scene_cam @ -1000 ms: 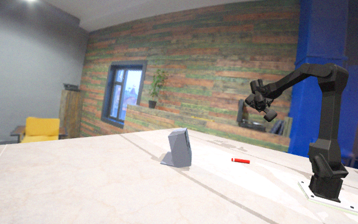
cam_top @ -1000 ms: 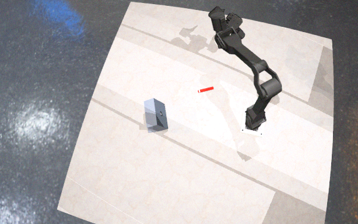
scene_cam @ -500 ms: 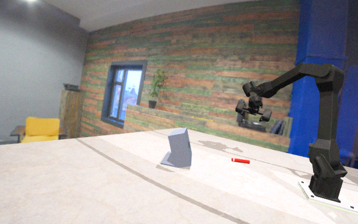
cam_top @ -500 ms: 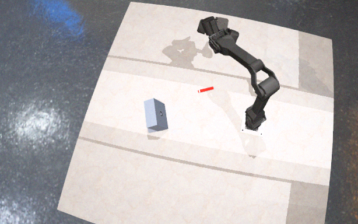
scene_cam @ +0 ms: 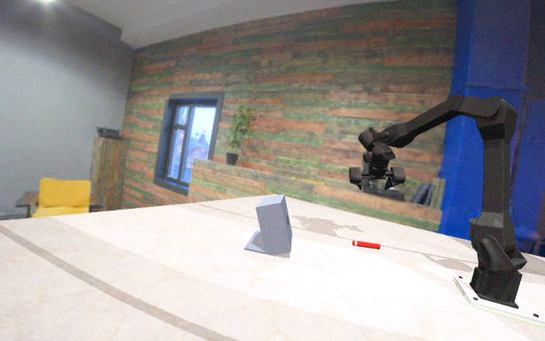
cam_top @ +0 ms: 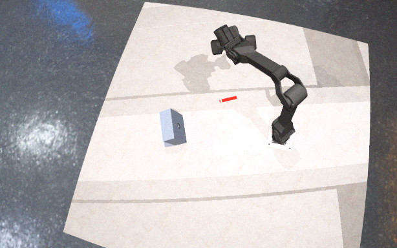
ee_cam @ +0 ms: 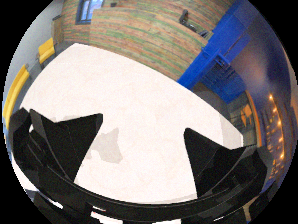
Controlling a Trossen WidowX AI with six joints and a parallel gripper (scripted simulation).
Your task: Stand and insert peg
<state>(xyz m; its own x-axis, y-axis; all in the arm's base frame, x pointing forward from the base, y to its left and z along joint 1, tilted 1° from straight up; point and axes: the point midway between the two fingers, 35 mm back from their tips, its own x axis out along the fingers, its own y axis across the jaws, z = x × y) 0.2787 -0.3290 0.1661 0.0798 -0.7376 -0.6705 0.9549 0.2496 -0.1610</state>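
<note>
The red peg lies 1 cm behind my gripper tip, 23 cm to the left of it and 15 cm below it. Round my gripper tip: grey sloped panel (18 cm ahead, 42 cm to the left, 10 cm below); panel foot (20 cm ahead, 43 cm to the left, 16 cm below).
</note>
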